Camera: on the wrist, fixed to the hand. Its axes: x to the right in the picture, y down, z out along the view.
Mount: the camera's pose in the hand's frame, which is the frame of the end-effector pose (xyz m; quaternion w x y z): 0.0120 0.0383 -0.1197 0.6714 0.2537 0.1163 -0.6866
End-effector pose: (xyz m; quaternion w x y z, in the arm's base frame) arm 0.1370 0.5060 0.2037 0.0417 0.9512 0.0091 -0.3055
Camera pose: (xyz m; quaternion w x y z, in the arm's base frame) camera 0.2179 0.4779 0.2965 0.4241 -0.6785 -0.5865 0.1254
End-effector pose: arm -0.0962 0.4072 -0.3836 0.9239 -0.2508 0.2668 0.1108
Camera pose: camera -0.1515 0.3780 -0.4933 0.7290 -0.1301 0.1425 -0.6568
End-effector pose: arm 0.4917 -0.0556 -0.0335 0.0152 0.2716 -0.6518 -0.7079
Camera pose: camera 0.5171 -0.1753 -0.0025 0.4689 -0.7160 0.4290 0.2888
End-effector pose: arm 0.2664 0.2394 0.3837 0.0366 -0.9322 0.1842 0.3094
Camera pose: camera 0.3287 0.1781 0.4748 0.4521 -0.7790 -0.4336 0.0275
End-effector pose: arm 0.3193 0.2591 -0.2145 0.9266 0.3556 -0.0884 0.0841
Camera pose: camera 0.3350 0.3690 -0.2747 0.5999 0.5247 0.3139 -0.5160
